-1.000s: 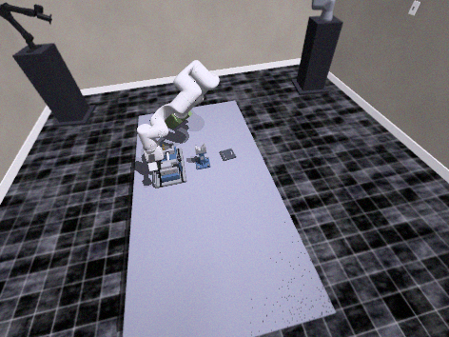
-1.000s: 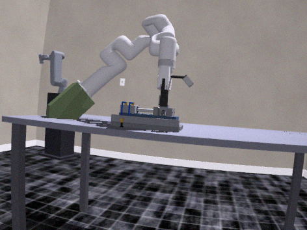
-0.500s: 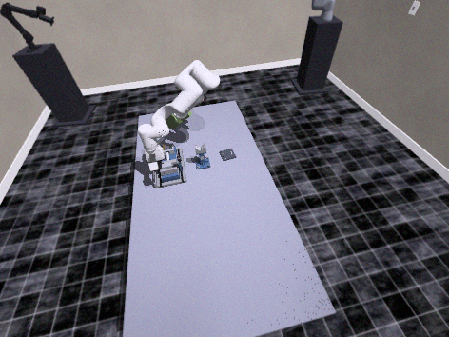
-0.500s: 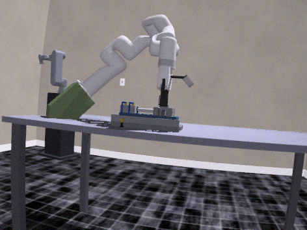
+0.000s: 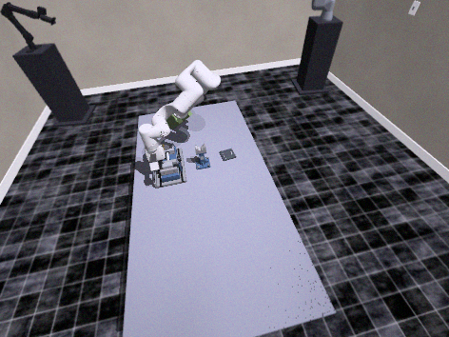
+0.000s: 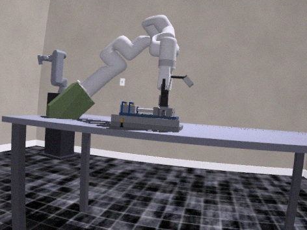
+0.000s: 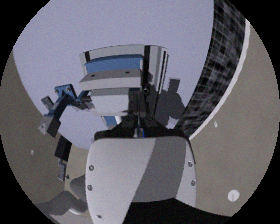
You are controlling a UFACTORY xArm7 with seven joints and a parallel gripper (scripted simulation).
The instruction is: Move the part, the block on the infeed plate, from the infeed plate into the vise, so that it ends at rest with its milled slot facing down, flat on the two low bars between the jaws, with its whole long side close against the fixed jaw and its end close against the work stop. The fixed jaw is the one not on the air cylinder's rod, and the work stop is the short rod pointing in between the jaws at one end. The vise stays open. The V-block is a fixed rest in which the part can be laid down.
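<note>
Now: the part 4 cm to the left of my hand, 3 cm below it and 1 cm behind it. The rest, counted from my hand: air cylinder 17 cm behind, 4 cm below, 2 cm to the left; then blue vise bed 8 cm below, 8 cm behind, 4 cm to the left.
</note>
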